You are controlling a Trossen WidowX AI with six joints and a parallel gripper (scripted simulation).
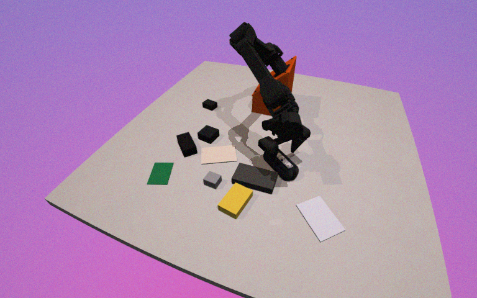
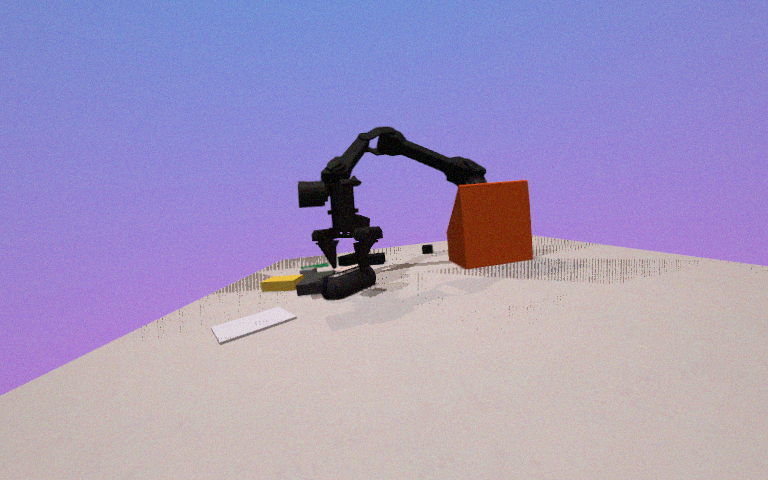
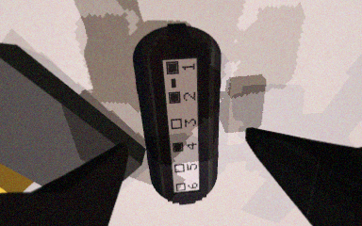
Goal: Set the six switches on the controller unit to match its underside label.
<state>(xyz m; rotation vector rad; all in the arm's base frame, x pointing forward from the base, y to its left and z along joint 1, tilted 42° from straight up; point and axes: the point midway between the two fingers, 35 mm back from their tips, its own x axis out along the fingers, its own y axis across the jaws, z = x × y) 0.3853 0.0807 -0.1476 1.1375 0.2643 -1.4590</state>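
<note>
My gripper tip is 11 cm short of the dark grey box, 6 cm to the left of it and 4 cm above it. From my gripper tip the other things lie so: grey cube 18 cm to the right, 18 cm ahead, 4 cm below; then beige card 24 cm to the right, 6 cm ahead, 5 cm below; then yellow block 22 cm ahead, 7 cm to the right, 4 cm below.
</note>
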